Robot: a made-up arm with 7 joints.
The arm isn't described. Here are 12 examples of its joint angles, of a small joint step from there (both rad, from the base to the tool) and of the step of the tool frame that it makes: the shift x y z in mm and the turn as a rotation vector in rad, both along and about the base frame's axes.
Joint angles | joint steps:
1: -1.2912 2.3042 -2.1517 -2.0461 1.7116 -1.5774 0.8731 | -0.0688 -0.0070 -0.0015 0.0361 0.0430 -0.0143 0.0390
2: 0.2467 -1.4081 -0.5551 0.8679 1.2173 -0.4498 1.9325 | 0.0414 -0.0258 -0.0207 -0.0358 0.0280 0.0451 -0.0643
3: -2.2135 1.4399 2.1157 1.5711 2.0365 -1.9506 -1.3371 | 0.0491 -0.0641 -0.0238 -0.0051 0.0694 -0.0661 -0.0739
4: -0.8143 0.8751 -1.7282 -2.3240 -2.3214 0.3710 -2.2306 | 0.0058 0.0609 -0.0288 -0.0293 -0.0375 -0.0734 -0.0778
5: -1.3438 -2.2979 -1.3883 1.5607 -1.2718 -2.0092 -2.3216 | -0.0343 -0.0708 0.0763 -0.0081 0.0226 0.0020 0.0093
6: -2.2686 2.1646 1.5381 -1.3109 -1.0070 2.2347 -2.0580 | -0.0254 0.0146 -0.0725 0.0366 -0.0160 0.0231 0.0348
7: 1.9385 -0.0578 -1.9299 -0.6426 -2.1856 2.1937 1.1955 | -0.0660 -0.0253 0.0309 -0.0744 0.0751 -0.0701 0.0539
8: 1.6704 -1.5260 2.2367 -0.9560 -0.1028 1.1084 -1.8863 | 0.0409 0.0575 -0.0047 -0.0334 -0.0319 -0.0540 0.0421
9: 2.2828 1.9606 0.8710 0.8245 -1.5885 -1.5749 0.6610 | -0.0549 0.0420 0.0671 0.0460 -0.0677 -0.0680 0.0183
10: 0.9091 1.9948 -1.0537 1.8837 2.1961 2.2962 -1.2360 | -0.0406 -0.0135 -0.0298 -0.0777 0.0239 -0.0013 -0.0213
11: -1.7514 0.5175 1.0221 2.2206 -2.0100 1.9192 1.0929 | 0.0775 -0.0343 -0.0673 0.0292 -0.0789 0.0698 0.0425
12: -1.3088 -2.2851 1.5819 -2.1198 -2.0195 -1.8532 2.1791 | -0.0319 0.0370 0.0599 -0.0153 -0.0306 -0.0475 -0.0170
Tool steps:
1: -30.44 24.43 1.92 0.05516 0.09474 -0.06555
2: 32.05 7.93 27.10 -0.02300 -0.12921 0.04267
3: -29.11 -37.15 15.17 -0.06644 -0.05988 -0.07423
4: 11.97 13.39 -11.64 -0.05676 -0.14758 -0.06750
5: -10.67 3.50 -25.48 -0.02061 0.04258 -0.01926
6: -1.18 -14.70 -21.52 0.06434 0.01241 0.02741
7: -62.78 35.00 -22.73 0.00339 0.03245 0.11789
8: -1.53 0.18 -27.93 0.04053 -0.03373 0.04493
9: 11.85 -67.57 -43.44 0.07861 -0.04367 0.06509
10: 46.49 18.95 -51.06 -0.02799 0.09289 -0.02840
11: 92.11 108.85 22.56 0.15969 -0.18102 0.06293
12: -10.76 36.56 7.60 -0.08543 -0.02574 -0.03838
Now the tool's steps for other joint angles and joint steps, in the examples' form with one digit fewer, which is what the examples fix.
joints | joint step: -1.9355 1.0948 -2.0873 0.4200 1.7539 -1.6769 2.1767 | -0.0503 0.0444 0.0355 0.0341 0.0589 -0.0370 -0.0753
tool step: 25.8 -23.5 -22.1 -0.0950 -0.0287 0.0063
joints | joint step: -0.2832 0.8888 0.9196 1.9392 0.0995 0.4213 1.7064 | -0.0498 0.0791 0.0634 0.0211 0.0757 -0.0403 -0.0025
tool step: -29.0 -22.4 5.1 -0.0613 -0.0157 -0.2033
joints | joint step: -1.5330 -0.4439 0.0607 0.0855 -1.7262 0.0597 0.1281 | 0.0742 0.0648 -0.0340 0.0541 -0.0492 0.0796 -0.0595
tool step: -49.0 22.7 -27.5 0.0618 0.0405 -0.0182
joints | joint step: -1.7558 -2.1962 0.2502 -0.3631 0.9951 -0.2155 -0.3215 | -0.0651 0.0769 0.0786 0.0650 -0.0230 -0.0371 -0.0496
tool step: -85.4 -68.1 1.9 -0.1187 0.1143 0.1270
